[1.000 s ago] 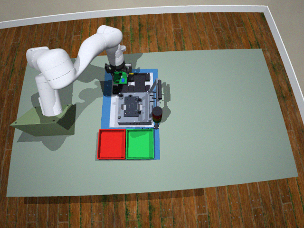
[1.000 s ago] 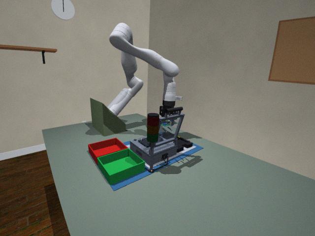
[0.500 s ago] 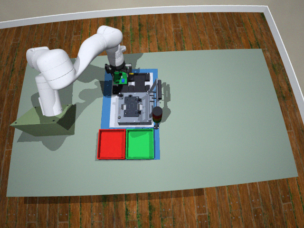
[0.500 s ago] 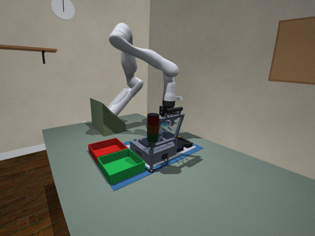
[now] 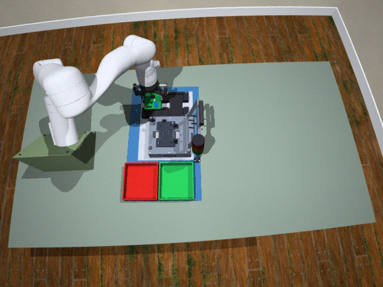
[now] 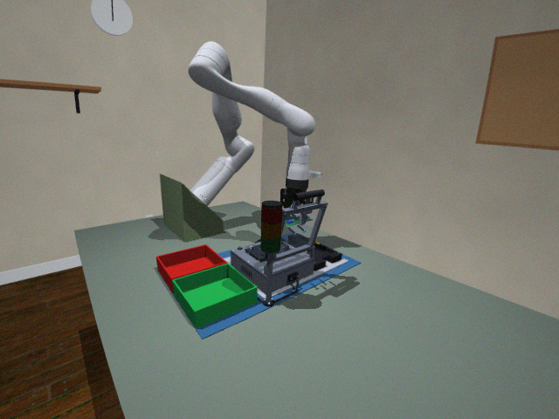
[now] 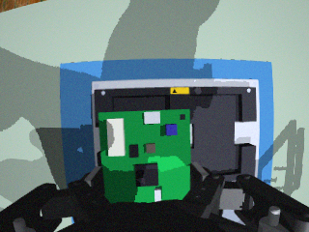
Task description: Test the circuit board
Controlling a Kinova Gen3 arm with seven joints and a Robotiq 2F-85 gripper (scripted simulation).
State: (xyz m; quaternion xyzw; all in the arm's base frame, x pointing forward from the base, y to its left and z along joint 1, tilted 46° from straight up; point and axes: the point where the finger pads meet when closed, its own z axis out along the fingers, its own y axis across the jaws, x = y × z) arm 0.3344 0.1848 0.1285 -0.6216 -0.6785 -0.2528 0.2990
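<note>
Now: hand 9 cm to the left of the black latch hook and 3 cm above it. The rest, counted from my hand: nest: 14 cm to the right, 7 cm ahead, 5 cm below; green circuit board: right at my hand; clear lid: 18 cm ahead, 14 cm to the right, 6 cm above.
</note>
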